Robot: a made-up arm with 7 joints. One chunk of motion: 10 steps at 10 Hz.
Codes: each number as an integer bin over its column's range. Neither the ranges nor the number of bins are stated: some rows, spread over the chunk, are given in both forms.
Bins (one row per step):
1: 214 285 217 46 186 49
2: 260 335 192 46 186 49
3: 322 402 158 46 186 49
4: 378 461 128 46 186 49
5: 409 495 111 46 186 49
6: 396 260 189 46 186 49
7: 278 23 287 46 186 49
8: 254 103 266 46 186 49
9: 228 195 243 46 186 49
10: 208 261 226 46 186 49
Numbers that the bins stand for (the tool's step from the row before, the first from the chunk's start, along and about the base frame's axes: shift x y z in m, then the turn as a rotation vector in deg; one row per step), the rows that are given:
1: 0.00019 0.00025 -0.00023 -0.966 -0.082 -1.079
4: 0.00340 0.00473 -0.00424 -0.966 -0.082 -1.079
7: 0.00144 -0.00641 0.00292 -0.966 -0.082 -1.079
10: 0.00007 -0.00036 0.00017 -0.966 -0.082 -1.079
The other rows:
2: 0.00109 0.00152 -0.00136 -0.966 -0.082 -1.079
3: 0.00230 0.00323 -0.00289 -0.966 -0.082 -1.079
5: 0.00400 0.00559 -0.00500 -0.966 -0.082 -1.079
6: 0.00375 -0.00039 -0.00149 -0.966 -0.082 -1.079
8: 0.00097 -0.00438 0.00197 -0.966 -0.082 -1.079
9: 0.00046 -0.00204 0.00094 -0.966 -0.082 -1.079

